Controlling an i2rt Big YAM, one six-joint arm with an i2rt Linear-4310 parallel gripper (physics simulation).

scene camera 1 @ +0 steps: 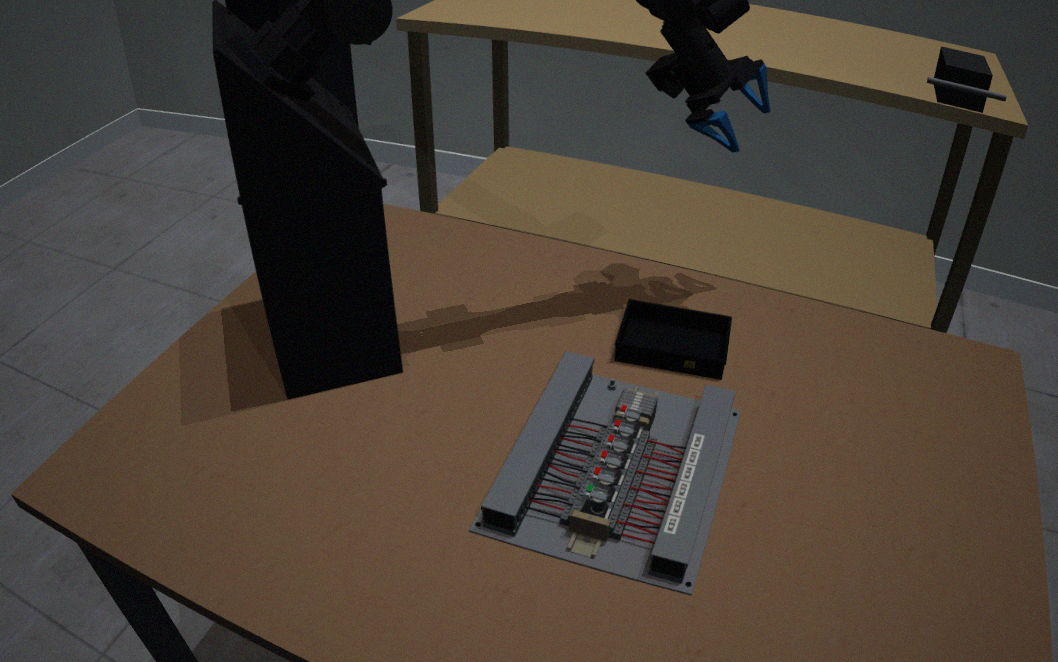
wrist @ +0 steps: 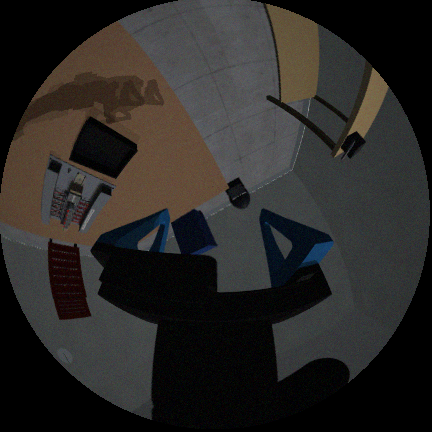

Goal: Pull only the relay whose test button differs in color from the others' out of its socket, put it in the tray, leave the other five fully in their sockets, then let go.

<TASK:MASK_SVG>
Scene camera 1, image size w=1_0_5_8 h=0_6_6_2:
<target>gripper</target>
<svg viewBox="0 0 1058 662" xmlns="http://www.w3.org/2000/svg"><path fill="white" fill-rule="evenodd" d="M712 38L707 45L710 50L708 51L705 48L696 53L697 60L692 56L680 59L682 63L689 65L706 90L702 93L690 95L685 102L692 113L685 121L690 128L714 139L729 151L739 152L739 146L727 112L720 111L714 113L712 109L706 109L711 104L719 103L722 95L730 87L732 91L740 90L762 113L769 113L767 67L762 59L752 61L748 56L728 61ZM709 125L719 127L728 141ZM748 81L757 80L762 102L754 94L747 83Z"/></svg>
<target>relay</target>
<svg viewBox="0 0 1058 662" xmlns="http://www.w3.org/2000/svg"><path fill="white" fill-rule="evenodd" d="M588 481L582 493L581 512L604 518L609 507L611 487Z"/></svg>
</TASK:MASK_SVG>
